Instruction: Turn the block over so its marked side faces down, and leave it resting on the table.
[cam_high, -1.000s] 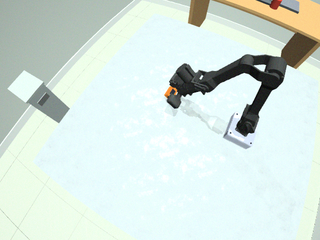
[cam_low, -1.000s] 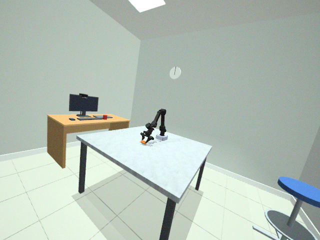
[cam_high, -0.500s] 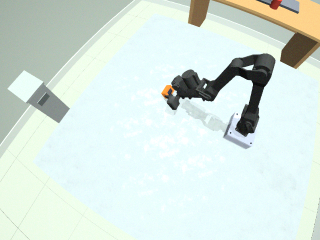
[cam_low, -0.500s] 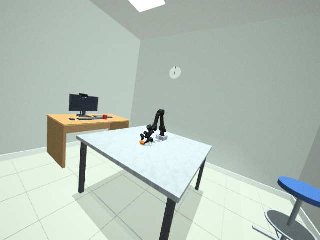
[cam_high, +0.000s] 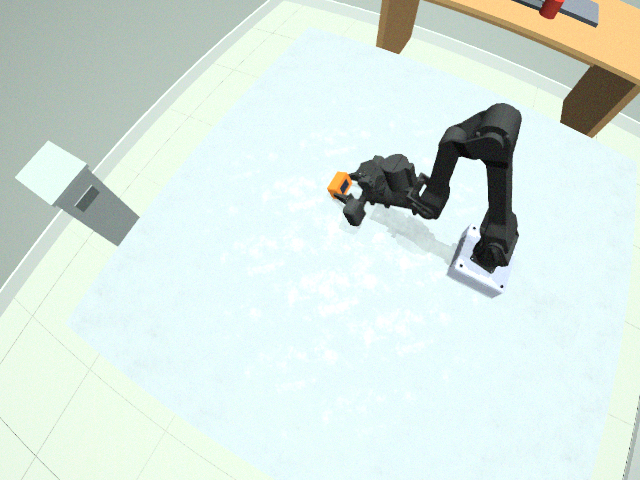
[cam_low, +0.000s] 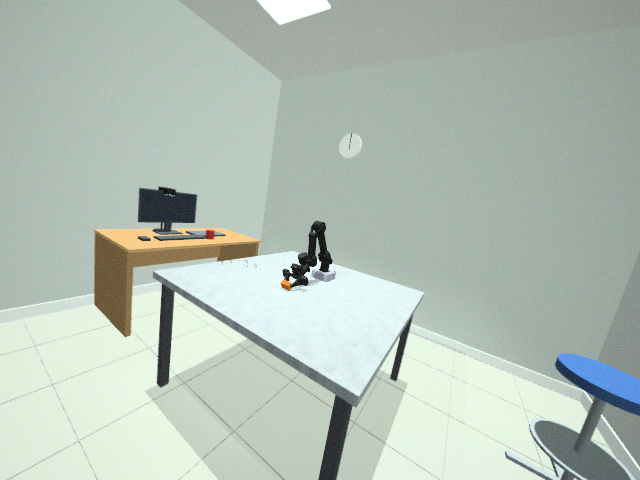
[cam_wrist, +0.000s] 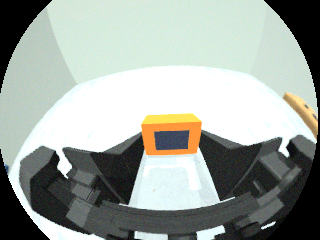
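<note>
Now: the orange block 1 cm behind my gripper tip.
</note>
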